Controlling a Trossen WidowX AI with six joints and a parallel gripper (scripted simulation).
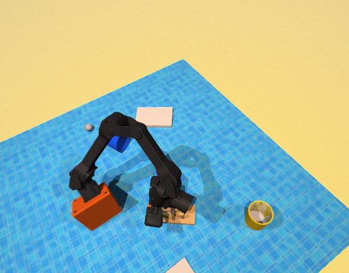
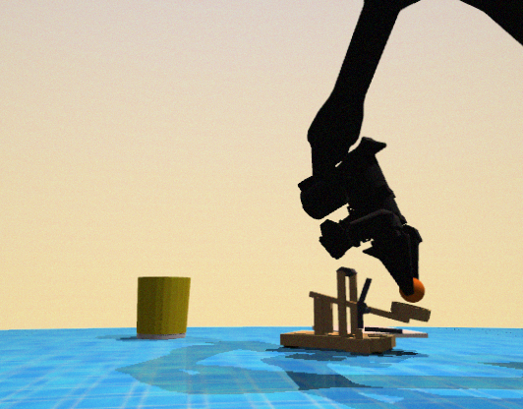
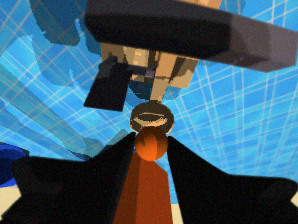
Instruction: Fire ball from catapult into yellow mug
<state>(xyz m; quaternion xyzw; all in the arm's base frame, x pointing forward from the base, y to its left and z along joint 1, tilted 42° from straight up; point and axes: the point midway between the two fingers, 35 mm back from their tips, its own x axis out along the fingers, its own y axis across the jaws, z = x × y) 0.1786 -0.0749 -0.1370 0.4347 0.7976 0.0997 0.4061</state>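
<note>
My gripper tip is 10 mm below the orange ball. Round my gripper tip: yellow mug 330 mm ahead, 260 mm to the right, 40 mm below; then white tile 270 mm ahead, 450 mm to the left, 60 mm below; then wooden catapult 60 mm ahead, 20 mm to the right, 20 mm below.
</note>
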